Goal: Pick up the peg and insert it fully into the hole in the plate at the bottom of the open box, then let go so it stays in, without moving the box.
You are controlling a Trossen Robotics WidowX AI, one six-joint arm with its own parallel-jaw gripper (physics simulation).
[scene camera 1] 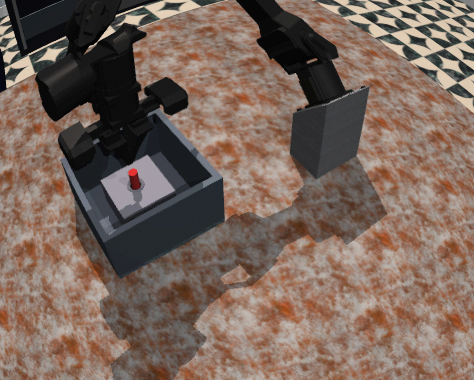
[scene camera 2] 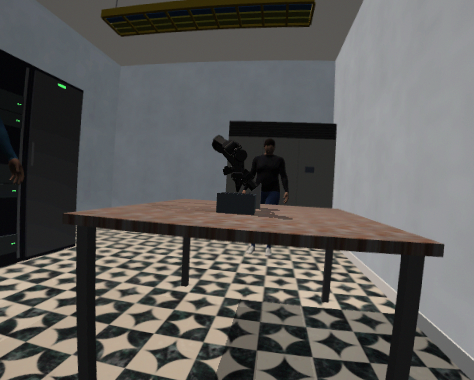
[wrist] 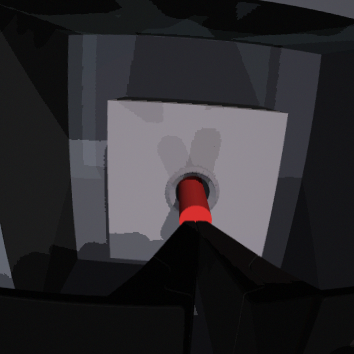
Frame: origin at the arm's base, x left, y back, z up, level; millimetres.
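Seen in the pictures: gripper, between the fingertips: (scene camera 1: 128,163) (scene camera 2: 237,192) (wrist: 193,231); arm's base, origin of its link: (scene camera 1: 329,99) (scene camera 2: 255,188).
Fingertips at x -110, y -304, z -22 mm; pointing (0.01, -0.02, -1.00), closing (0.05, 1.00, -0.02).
Pixels of each thing's top centre, then the offset from my fingertips to it. Level surfaces: height alone.
- red peg, centre of its top: (wrist: 195,220) (scene camera 1: 132,172) dx +4, dy +1, dz -17 mm
- pale square plate, centre of its top: (wrist: 192,193) (scene camera 1: 135,183) dx +3, dy +2, dz -44 mm
- open dark blue-grey box, centre of its top: (wrist: 197,228) (scene camera 1: 131,166) (scene camera 2: 238,193) dx +3, dy +2, dz -7 mm
- reddish mottled table, height of its surface: dz -105 mm
A red peg (scene camera 1: 134,179) (wrist: 194,199) stands in the round hole of the pale square plate (scene camera 1: 157,184) (wrist: 140,200), with its upper part sticking out above the plate. The plate lies at the bottom of the open dark blue-grey box (scene camera 1: 172,220) (scene camera 2: 236,204), at the left in scene camera 1. My gripper (scene camera 1: 130,162) (wrist: 193,231) is shut with nothing between its fingers. Its fingertips are inside the box, behind the peg in scene camera 1. In the wrist view they overlap the edge of the peg's top; whether they touch it is unclear.
A second dark arm holds or bears a grey block-like panel piece (scene camera 1: 330,132) to the right of the box. The box stands on the reddish mottled table (scene camera 1: 300,325) (scene camera 2: 165,215). The box walls rise around my fingers. A person (scene camera 2: 269,170) stands behind the table.
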